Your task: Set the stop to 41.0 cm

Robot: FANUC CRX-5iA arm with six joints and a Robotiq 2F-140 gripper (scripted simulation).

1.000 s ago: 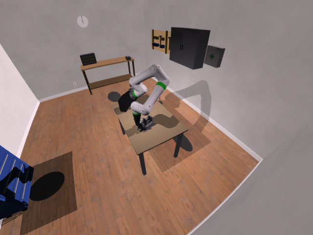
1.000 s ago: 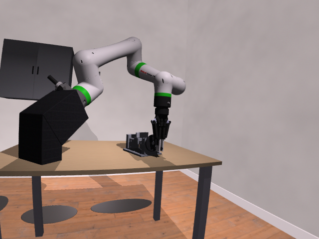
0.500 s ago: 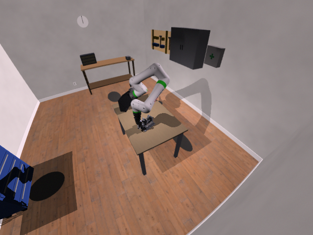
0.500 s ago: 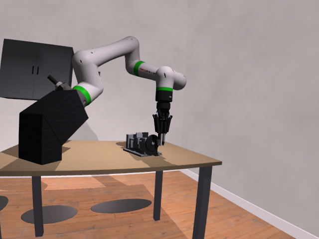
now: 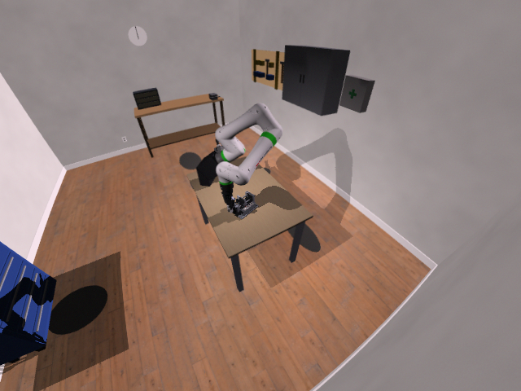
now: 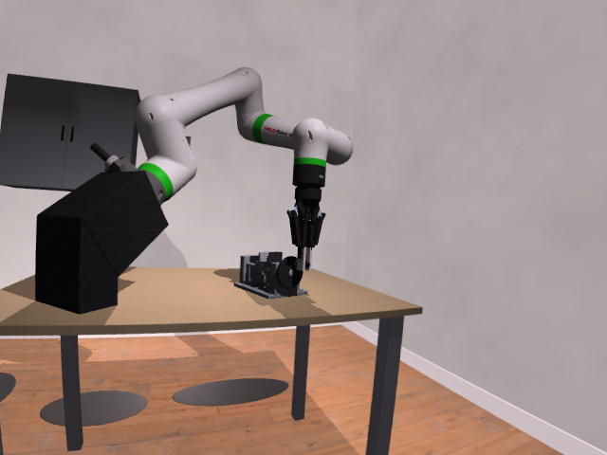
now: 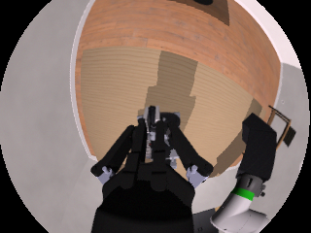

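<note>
Now: hand 2 cm above the black handwheel, 1 cm to the right of it and 1 cm past it. From my hand the other things lie so: grey stop: 12 cm to the left, 6 cm behind, 3 cm below.
</note>
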